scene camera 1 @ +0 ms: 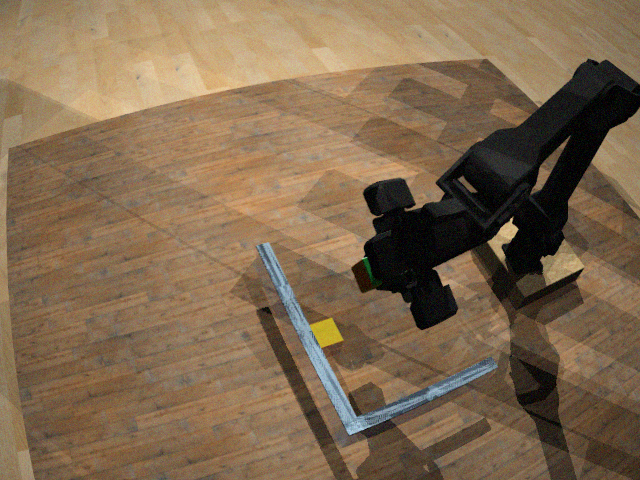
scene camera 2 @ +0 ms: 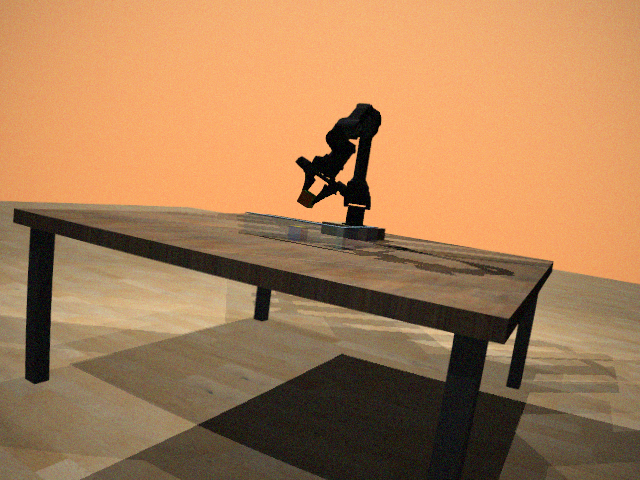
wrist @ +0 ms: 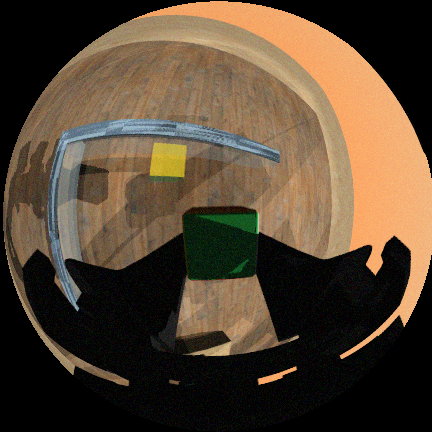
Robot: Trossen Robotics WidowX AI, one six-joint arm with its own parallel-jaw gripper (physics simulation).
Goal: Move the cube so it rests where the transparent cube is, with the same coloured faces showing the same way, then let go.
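Frame: origin at the arm's base, x left, y down, z back, level; millimetres.
Seen in the pictures: gripper, fingertip midpoint: [scene camera 1: 372,272] [scene camera 2: 306,200] [wrist: 218,236]; arm's base, origin of the base link: [scene camera 1: 522,257] [scene camera 2: 354,225].
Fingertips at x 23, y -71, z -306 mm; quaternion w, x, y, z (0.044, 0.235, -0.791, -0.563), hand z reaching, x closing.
Offsets run from my fingertips to a thing's top centre. Level surfaces: height alone.
The cube @(dx +2, dy -32, dz +1 mm) [scene camera 1: 364,275] [scene camera 2: 306,198] [wrist: 221,245] is held in the air, well above the table. In the wrist view its green face is towards the camera, with a thin strip of an orange-brown face above it. My gripper [scene camera 2: 309,196] [wrist: 218,236] is shut on the cube, one finger on each side. The transparent cube @(dx +39, dy +73, dz -68 mm) [scene camera 1: 326,332] [scene camera 2: 296,233] [wrist: 168,160] stands on the table beside the longer wall, with a yellow top and a see-through green side in the wrist view. The held cube is apart from it, higher and nearer the arm's base.
Two low see-through walls with blue-grey top edges meet at a corner; the long wall [scene camera 1: 292,302] [wrist: 175,128] runs behind the transparent cube, and the shorter wall [scene camera 1: 426,395] [wrist: 54,210] stands to one side. The arm's base block [scene camera 1: 550,281] stands on the wooden table @(dy +112 mm) [scene camera 1: 129,258] [scene camera 2: 170,232].
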